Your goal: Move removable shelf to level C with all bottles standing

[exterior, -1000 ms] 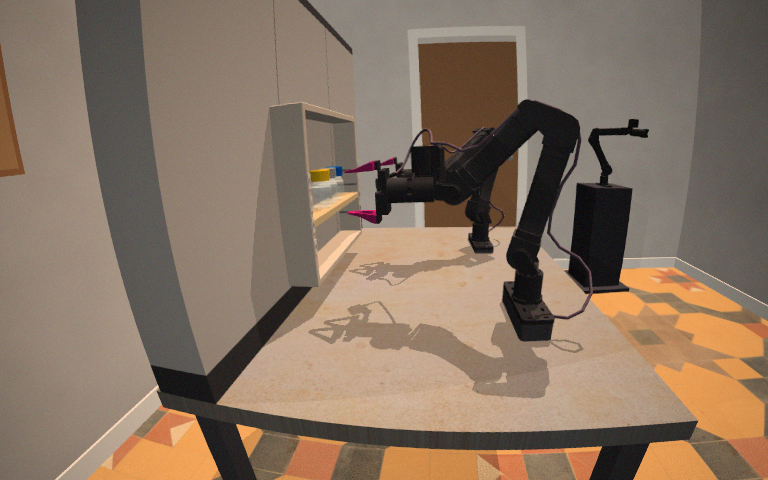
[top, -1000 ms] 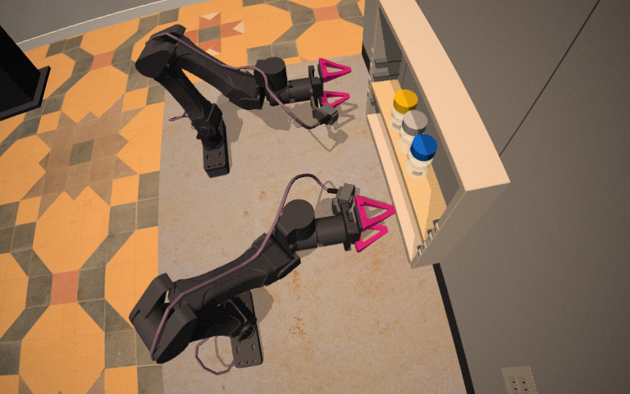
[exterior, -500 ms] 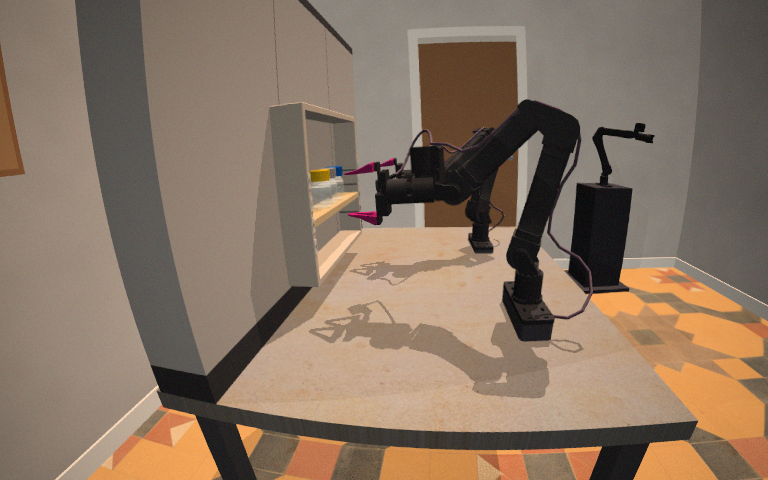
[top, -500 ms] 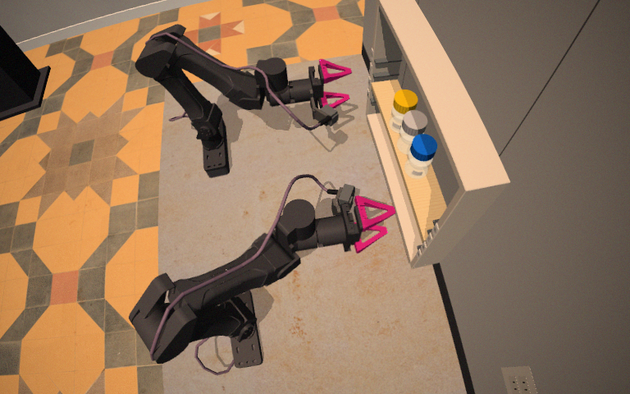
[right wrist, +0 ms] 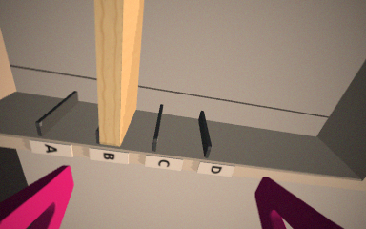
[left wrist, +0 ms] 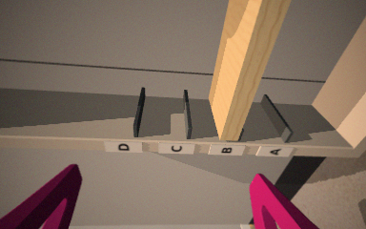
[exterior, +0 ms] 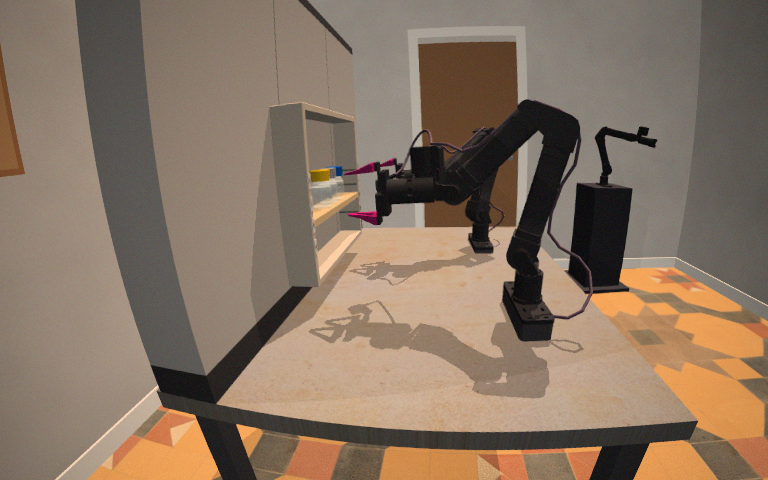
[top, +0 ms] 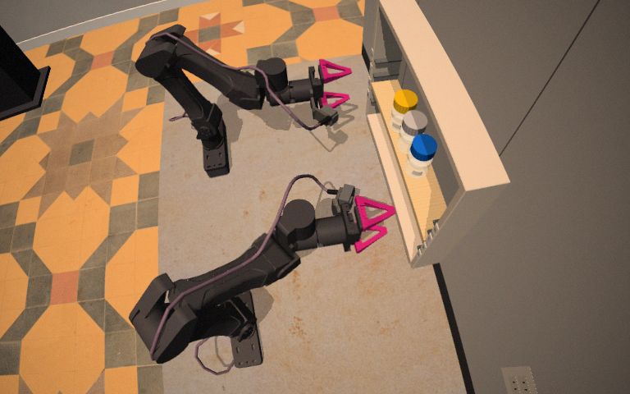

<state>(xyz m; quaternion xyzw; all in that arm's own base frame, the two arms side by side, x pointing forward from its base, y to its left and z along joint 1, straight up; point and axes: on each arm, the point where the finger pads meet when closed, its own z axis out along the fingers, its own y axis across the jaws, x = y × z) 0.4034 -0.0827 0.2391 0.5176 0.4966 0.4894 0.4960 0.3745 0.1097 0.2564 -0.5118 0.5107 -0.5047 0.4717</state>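
Right now my left hand is 100 mm short of the yellow-capped bottle and 120 mm to the left of it. From my left hand the other things lie so: grey-capped bottle: 100 mm ahead, 190 mm to the right; wooden shelf: 100 mm ahead, 190 mm to the right, 60 mm below; wall rack: 110 mm ahead, 190 mm to the right.
The blue-capped bottle is 12 cm ahead of my right hand and 12 cm to the left of it. The rest, counted from my right hand: grey-capped bottle: 12 cm ahead, 19 cm to the left; then wooden shelf: 13 cm ahead, 18 cm to the left, 5 cm below; then wall rack: 13 cm ahead, 18 cm to the left, 1 cm above.
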